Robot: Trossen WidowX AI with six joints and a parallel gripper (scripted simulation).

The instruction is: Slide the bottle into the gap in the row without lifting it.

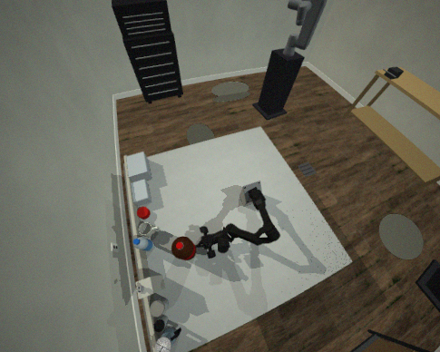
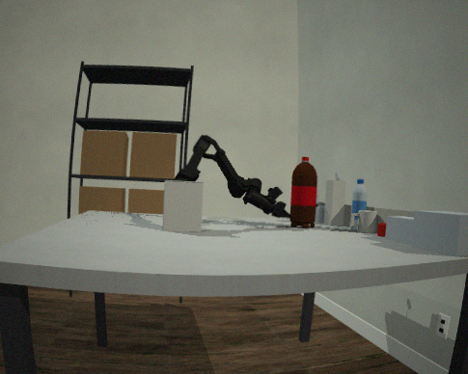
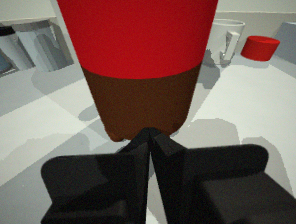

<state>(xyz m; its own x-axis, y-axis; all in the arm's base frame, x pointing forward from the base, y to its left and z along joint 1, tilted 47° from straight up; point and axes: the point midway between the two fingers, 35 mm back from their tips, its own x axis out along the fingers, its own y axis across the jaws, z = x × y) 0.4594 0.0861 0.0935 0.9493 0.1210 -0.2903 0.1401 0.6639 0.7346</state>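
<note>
Right now the brown cola bottle is 9 cm ahead of my hand, 9 cm above it and 1 cm to the right of it. From my hand the other things lie so: french press 34 cm to the left, 33 cm ahead, 8 cm above; water bottle 29 cm ahead, 15 cm to the right, 5 cm above.
</note>
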